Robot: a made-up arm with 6 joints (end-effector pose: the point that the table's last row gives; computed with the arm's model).
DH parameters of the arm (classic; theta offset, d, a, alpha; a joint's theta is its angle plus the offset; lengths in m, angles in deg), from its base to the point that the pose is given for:
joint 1: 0 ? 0 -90
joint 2: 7.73 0 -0.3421 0
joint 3: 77.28 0 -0.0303 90
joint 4: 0 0.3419 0 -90
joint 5: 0 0 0.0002 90
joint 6: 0 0.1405 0 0
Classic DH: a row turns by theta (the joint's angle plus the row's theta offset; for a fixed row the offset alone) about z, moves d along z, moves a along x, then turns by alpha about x.
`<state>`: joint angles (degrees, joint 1 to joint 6).
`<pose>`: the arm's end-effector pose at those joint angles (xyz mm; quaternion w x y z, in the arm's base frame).
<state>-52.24 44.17 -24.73 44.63 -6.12 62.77</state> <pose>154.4 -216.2 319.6 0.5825 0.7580 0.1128 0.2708</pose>
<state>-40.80 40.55 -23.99 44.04 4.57 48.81</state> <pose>193.6 -156.6 311.3 0.5383 0.7215 0.3279 0.2867</pose>
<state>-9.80 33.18 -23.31 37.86 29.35 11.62</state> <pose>206.3 7.4 291.4 0.4380 0.3279 0.7889 0.2798</pose>
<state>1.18 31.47 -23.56 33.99 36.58 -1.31</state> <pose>185.9 50.7 284.9 0.4082 0.1192 0.8678 0.2572</pose>
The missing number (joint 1, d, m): 0.131
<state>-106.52 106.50 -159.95 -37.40 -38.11 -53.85</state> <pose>-32.9 -295.7 880.4 0.0981 0.1881 -0.0327 0.9767</pose>
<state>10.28 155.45 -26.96 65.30 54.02 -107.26</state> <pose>59.2 115.8 -114.3 0.3140 0.2447 -0.7692 -0.4998</pose>
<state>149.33 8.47 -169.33 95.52 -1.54 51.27</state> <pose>693.0 -406.8 315.3 0.6744 -0.0241 0.6132 -0.4107</pose>
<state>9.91 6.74 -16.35 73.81 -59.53 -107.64</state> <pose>71.8 -105.4 382.6 0.6943 0.1931 0.5315 -0.4451</pose>
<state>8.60 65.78 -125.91 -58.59 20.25 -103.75</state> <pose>102.9 -26.6 890.8 0.1824 -0.2890 0.1699 -0.9243</pose>
